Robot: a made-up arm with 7 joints.
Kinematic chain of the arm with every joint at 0, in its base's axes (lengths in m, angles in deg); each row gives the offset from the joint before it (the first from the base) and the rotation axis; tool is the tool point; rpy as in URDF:
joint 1: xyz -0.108 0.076 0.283 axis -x
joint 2: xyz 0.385 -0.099 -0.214 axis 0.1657 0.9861 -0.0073
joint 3: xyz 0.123 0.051 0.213 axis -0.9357 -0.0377 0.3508
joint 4: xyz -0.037 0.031 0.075 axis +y
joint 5: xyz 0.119 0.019 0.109 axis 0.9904 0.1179 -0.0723
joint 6: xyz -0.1 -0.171 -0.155 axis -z
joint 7: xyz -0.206 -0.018 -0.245 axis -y
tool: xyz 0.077 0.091 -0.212 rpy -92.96 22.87 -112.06
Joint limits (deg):
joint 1: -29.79..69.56
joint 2: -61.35..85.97
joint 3: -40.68..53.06
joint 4: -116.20..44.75
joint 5: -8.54..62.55
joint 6: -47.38..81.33
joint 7: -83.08..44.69
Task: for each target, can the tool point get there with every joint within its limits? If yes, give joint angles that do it. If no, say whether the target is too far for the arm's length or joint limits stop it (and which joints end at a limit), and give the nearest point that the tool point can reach.
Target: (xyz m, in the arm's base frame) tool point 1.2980 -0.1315 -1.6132
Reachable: no: too far | nearest point 0.7833 -0.0175 -0.5716 | short by 1.167 m
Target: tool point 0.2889 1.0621 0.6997
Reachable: no: joint limits stop it (at a limit: joint 3, joint 4, joint 5, joint 6) | nearest point 0.2817 0.6800 0.5382 | short by 0.415 m
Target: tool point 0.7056 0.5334 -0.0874
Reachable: yes | joints -5.30 67.52 -20.90 -90.78 36.14 42.01 -62.89
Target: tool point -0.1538 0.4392 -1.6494
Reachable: no: too far | nearest point 0.3045 0.2157 -0.5806 | short by 1.184 m
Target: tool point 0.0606 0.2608 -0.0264
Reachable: yes | joints -3.61 -8.04 4.15 32.19 25.07 19.26 8.00
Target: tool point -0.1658 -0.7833 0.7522
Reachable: no: joint limits stop it (at a limit: joint 1, joint 2, joint 4, joint 5, joint 6) | nearest point -0.0849 -0.4886 0.5595 | short by 0.361 m
